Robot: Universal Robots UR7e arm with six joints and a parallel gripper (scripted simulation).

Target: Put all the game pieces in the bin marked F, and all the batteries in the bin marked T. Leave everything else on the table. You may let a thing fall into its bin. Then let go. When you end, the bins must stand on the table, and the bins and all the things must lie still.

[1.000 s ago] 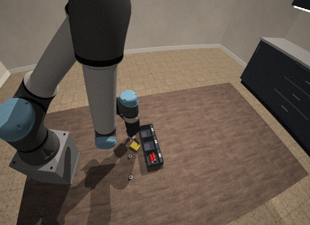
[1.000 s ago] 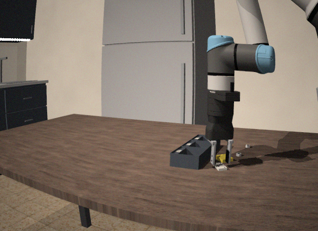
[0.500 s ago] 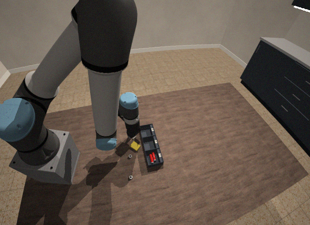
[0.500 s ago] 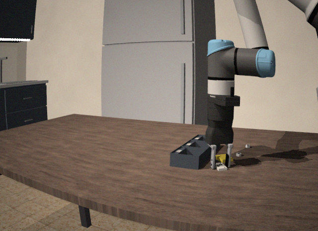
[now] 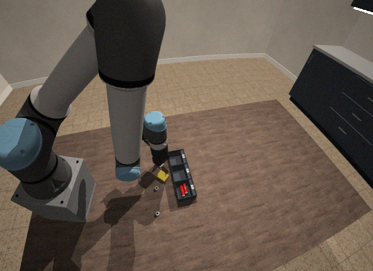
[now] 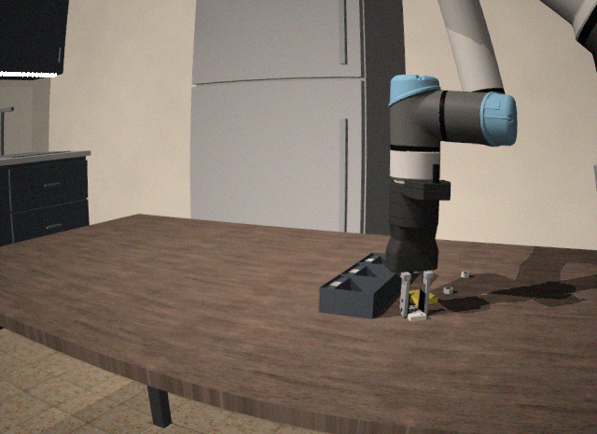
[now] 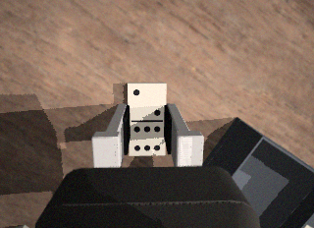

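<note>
Right now my hand is 1 cm above the white domino. Also, from my hand: dark three-compartment bin 10 cm to the right, 9 cm ahead; battery 18 cm to the right, 7 cm ahead, 1 cm below; yellow block 8 cm to the right, 1 cm below.
</note>
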